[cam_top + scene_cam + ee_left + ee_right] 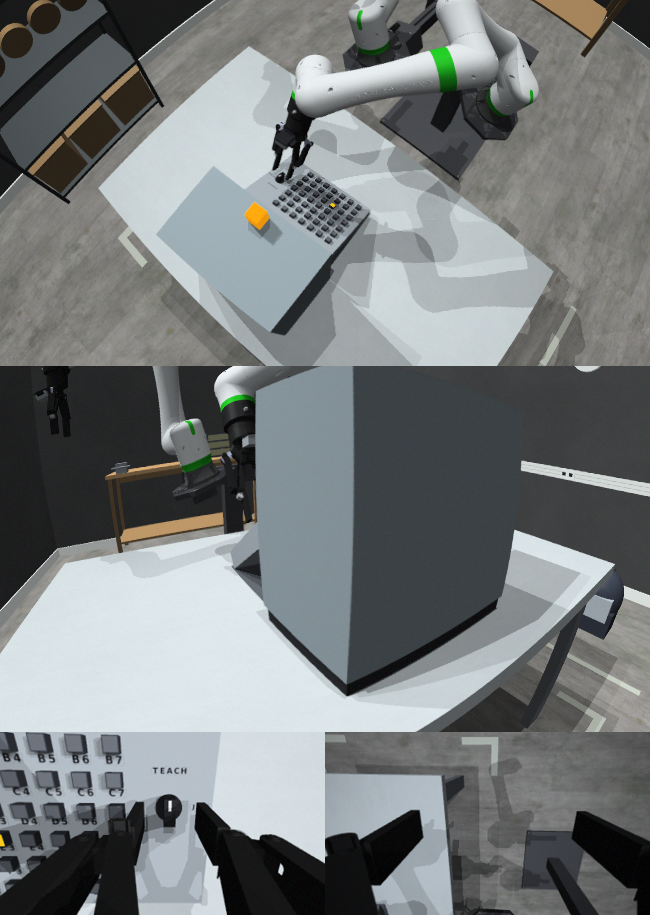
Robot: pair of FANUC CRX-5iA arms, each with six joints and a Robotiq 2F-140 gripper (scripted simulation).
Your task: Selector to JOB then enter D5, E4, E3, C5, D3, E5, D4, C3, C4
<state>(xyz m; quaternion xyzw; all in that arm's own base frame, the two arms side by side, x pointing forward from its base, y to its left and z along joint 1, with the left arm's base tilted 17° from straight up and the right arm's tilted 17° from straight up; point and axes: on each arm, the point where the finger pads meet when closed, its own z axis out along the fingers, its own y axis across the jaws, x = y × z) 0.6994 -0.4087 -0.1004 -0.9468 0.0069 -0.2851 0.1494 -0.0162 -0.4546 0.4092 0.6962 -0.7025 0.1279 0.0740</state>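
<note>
My left hand is 4 cm above the black selector knob, 3 cm short of it and 1 cm to the left of it. The rest, counted from my left hand: key D5: 12 cm to the left, 5 cm below, 5 cm ahead; then key C5: 11 cm to the left, 8 cm ahead, 3 cm below; then key E5: 12 cm to the left, 7 cm below, 2 cm ahead.
</note>
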